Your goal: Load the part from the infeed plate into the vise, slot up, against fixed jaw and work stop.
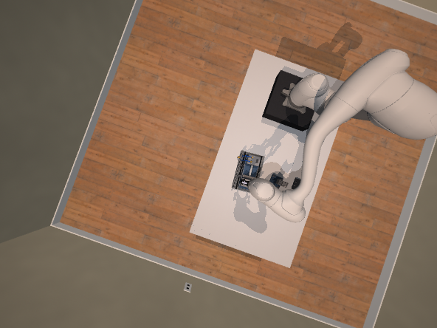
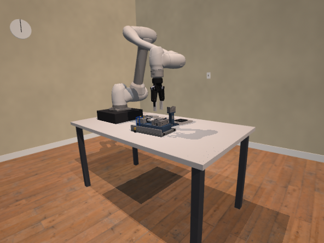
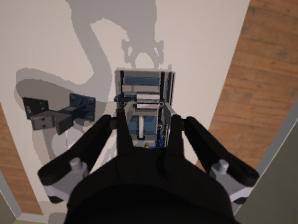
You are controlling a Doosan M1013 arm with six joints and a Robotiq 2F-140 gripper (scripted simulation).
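My gripper is now 100 mm above the part. Round my hand: vise base (70 mm behind, 10 mm to the left, 160 mm below).
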